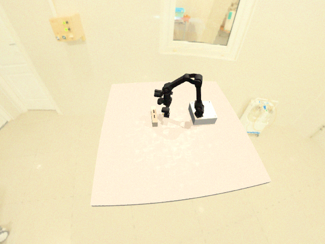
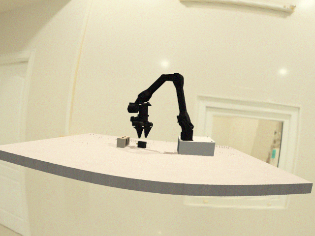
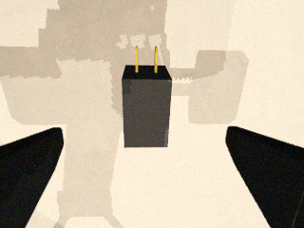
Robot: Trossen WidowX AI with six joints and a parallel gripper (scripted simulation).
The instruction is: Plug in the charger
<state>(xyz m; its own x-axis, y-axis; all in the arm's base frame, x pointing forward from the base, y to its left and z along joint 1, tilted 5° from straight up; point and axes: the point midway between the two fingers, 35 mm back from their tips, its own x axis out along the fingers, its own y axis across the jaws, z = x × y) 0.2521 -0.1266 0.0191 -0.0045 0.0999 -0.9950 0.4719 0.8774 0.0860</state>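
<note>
Right now the dark grey charger is 1 cm ahead of my gripper tip, 1 cm to the right of it and 4 cm below it.
</note>
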